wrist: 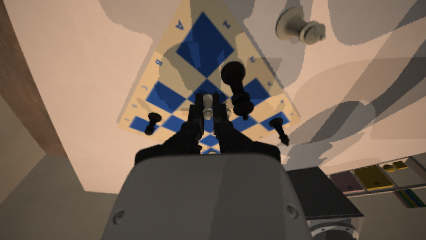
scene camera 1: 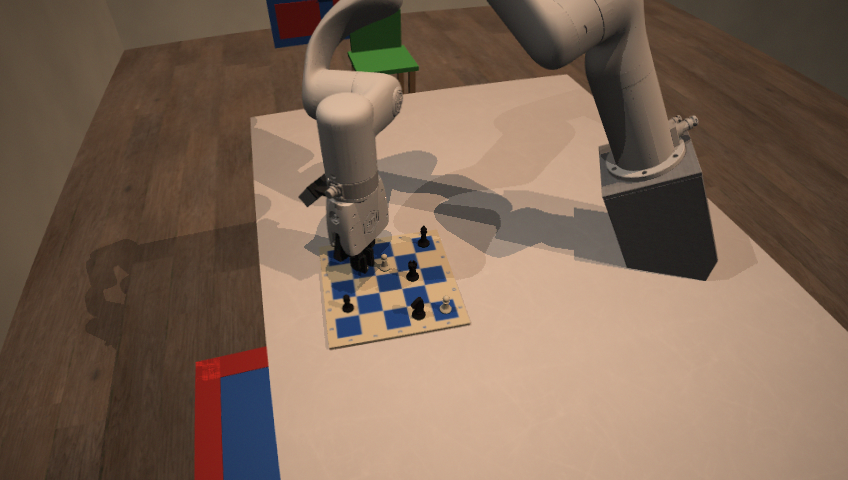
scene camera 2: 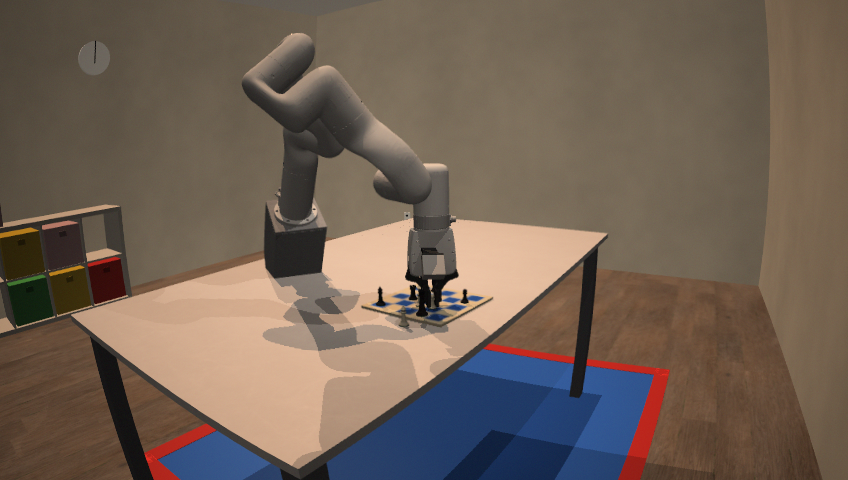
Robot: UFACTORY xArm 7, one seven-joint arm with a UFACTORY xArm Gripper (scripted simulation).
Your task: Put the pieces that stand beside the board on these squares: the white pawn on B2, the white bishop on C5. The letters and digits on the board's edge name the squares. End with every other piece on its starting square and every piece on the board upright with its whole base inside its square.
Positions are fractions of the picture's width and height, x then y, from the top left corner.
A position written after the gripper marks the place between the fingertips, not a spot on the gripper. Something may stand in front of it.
Note:
In view: the gripper (scene camera 1: 0.43,0.56), a white bishop (wrist: 0.67,0.11) and a tall black piece (wrist: 0.55,0.31).
The gripper shows as well in the wrist view (wrist: 0.49,0.43). Scene camera 1 does not show the white bishop, which is hidden by the gripper.

